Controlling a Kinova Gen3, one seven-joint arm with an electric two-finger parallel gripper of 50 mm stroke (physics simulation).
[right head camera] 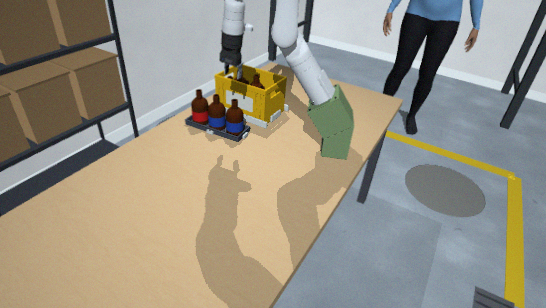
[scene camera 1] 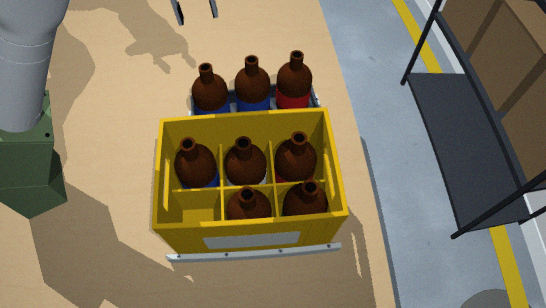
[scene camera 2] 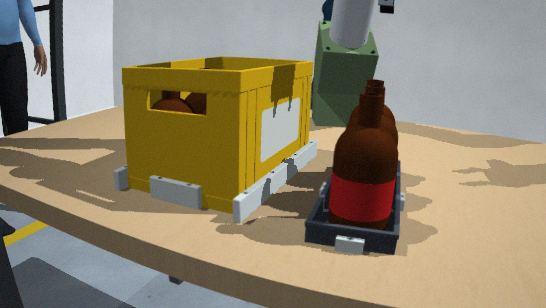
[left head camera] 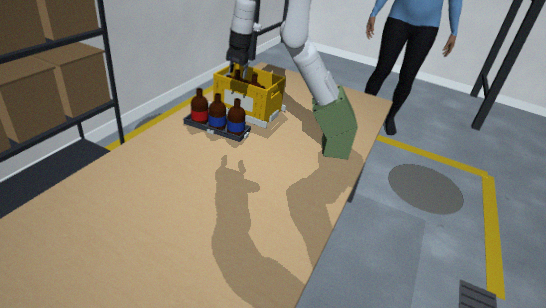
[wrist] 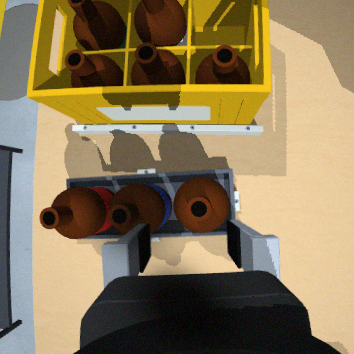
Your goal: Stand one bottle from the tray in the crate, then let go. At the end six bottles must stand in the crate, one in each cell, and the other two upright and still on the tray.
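Observation:
The yellow crate holds several brown bottles; its near-left cell in scene camera 1 is empty. On the dark tray stand three upright bottles: red-labelled at one end, blue-labelled in the middle, blue-labelled at the other end. My gripper is open and empty, above bottle height; in the wrist view the end bottle shows just ahead of its fingers.
Light grey stops line the crate's foot. The green arm base stands on the table beside the crate. A shelf rack with boxes stands beyond the table edge. A person stands behind.

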